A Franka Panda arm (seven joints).
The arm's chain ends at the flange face. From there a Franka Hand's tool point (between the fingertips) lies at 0.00 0.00 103.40 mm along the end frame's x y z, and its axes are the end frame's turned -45 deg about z.
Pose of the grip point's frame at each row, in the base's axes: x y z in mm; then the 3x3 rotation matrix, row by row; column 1 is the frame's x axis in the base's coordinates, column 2 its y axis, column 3 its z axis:
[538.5, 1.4, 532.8], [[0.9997, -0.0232, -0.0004], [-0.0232, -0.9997, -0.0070], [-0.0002, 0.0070, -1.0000]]
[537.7, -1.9, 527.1], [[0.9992, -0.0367, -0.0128], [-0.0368, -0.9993, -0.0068], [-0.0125, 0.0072, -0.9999]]
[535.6, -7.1, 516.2], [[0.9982, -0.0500, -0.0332], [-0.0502, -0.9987, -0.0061], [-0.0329, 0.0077, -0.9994]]
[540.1, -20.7, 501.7], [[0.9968, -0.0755, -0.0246], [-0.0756, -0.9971, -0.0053], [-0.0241, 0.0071, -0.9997]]
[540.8, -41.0, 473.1], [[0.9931, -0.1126, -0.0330], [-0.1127, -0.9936, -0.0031], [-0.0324, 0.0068, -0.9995]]
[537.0, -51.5, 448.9], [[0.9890, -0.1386, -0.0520], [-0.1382, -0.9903, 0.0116], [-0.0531, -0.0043, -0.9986]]
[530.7, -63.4, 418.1], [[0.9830, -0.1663, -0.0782], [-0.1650, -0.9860, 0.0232], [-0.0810, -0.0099, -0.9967]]
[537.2, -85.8, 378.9], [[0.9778, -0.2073, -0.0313], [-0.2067, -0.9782, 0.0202], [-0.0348, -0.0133, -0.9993]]
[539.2, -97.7, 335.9], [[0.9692, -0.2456, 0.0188], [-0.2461, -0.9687, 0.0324], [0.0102, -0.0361, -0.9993]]
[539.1, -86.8, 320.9], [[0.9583, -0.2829, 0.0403], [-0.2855, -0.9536, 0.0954], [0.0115, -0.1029, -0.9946]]
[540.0, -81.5, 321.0], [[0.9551, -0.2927, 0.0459], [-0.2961, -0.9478, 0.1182], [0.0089, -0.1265, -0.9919]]
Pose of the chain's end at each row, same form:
[538.5, 2.1, 636.2], [[0.6905, -0.7233, -0.0004], [-0.7233, -0.6905, -0.0070], [0.0048, 0.0051, -1.0000]]
[539.0, -1.2, 630.5], [[0.6806, -0.7325, -0.0128], [-0.7326, -0.6806, -0.0068], [-0.0037, 0.0139, -0.9999]]
[539.0, -6.5, 619.5], [[0.6705, -0.7412, -0.0332], [-0.7417, -0.6707, -0.0061], [-0.0178, 0.0287, -0.9994]]
[542.6, -20.2, 605.1], [[0.6515, -0.7582, -0.0246], [-0.7585, -0.6516, -0.0053], [-0.0120, 0.0221, -0.9997]]
[544.2, -40.7, 576.4], [[0.6226, -0.7818, -0.0330], [-0.7823, -0.6229, -0.0031], [-0.0181, 0.0277, -0.9995]]
[542.4, -52.7, 552.2], [[0.6013, -0.7973, -0.0520], [-0.7980, -0.6025, 0.0116], [-0.0406, 0.0345, -0.9986]]
[538.8, -65.8, 521.2], [[0.5775, -0.8127, -0.0782], [-0.8139, -0.5805, 0.0232], [-0.0643, 0.0503, -0.9967]]
[540.4, -87.9, 482.2], [[0.5448, -0.8380, -0.0313], [-0.8379, -0.5455, 0.0202], [-0.0340, 0.0152, -0.9993]]
[537.3, -101.1, 439.2], [[0.5117, -0.8590, 0.0188], [-0.8590, -0.5110, 0.0324], [-0.0183, -0.0327, -0.9993]]
[534.9, -96.7, 423.7], [[0.4776, -0.8777, 0.0403], [-0.8762, -0.4724, 0.0954], [-0.0646, -0.0809, -0.9946]]
[535.3, -93.7, 423.6], [[0.4684, -0.8823, 0.0459], [-0.8796, -0.4608, 0.1182], [-0.0832, -0.0957, -0.9919]]

